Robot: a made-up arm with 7 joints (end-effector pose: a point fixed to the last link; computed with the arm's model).
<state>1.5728 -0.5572 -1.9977 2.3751 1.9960 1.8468 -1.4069</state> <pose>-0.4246 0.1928 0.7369 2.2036 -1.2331 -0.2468</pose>
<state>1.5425 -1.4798 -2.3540 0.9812 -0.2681 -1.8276 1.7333</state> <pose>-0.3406 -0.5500 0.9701 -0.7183 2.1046 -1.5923</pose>
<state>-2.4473 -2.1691 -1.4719 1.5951 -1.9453 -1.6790 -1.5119</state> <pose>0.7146 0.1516 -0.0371 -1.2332 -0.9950 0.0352</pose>
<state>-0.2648 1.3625 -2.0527 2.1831 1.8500 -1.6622 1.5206</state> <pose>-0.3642 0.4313 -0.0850 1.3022 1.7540 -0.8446</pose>
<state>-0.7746 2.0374 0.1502 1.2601 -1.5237 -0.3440 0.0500</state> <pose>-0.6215 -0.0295 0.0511 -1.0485 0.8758 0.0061</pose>
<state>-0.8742 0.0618 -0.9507 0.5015 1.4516 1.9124 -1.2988</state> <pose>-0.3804 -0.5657 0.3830 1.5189 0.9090 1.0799</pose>
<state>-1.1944 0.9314 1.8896 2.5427 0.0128 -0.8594 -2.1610</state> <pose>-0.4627 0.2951 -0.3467 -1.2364 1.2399 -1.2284</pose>
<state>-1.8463 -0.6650 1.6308 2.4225 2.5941 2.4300 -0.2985</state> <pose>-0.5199 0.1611 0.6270 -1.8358 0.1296 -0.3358</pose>
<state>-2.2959 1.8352 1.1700 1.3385 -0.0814 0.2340 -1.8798</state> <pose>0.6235 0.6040 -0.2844 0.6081 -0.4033 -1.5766</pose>
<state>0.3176 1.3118 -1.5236 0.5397 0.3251 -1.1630 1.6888</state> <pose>0.2858 -0.2920 -0.4772 0.1957 -0.0696 -0.1174</pose>
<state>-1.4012 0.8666 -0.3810 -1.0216 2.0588 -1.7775 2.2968</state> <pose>-0.1705 0.5043 -0.2113 0.4409 0.4560 0.7733</pose>
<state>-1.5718 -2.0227 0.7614 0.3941 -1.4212 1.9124 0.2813</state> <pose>0.1372 0.7318 0.2773 0.3615 -0.7253 -2.2352</pose>
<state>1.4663 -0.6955 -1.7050 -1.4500 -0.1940 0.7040 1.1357</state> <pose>-0.2112 -0.5960 0.5489 -1.2148 -0.0885 -1.5587</pose>
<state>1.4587 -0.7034 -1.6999 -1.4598 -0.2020 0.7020 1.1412</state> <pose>-0.2167 -0.5959 0.5488 -1.2233 -0.0776 -1.5675</pose>
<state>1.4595 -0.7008 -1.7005 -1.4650 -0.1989 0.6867 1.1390</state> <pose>-0.2171 -0.5991 0.5471 -1.2188 -0.0865 -1.5596</pose>
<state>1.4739 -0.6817 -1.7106 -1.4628 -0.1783 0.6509 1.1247</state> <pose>-0.2089 -0.6075 0.5429 -1.1937 -0.1262 -1.5254</pose>
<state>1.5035 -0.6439 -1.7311 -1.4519 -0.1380 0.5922 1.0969</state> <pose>-0.1892 -0.6217 0.5360 -1.1464 -0.2008 -1.4589</pose>
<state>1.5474 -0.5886 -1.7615 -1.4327 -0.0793 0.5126 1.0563</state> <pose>-0.1553 -0.6402 0.5270 -1.0800 -0.3075 -1.3573</pose>
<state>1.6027 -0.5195 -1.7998 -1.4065 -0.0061 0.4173 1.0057</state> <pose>-0.1053 -0.6598 0.5178 -1.0007 -0.4386 -1.2212</pose>
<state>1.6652 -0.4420 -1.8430 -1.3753 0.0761 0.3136 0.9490</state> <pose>-0.0396 -0.6757 0.5108 -0.9156 -0.5827 -1.0564</pose>
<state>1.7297 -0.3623 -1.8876 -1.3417 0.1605 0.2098 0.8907</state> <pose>0.0372 -0.6823 0.5083 -0.8322 -0.7269 -0.8746</pose>
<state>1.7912 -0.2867 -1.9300 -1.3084 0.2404 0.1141 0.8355</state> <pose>0.1168 -0.6769 0.5112 -0.7561 -0.8592 -0.6916</pose>
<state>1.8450 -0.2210 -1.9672 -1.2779 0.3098 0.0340 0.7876</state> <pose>0.1892 -0.6609 0.5180 -0.6921 -0.9700 -0.5254</pose>
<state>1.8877 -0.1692 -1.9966 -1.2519 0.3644 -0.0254 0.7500</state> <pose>0.2467 -0.6398 0.5264 -0.6434 -1.0534 -0.3901</pose>
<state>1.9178 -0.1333 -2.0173 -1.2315 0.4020 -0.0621 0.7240</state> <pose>0.2860 -0.6202 0.5339 -0.6111 -1.1084 -0.2946</pose>
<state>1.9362 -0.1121 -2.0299 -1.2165 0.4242 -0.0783 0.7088</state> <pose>0.3084 -0.6060 0.5394 -0.5935 -1.1382 -0.2376</pose>
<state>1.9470 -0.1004 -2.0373 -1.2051 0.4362 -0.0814 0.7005</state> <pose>0.3201 -0.5968 0.5432 -0.5855 -1.1523 -0.2064</pose>
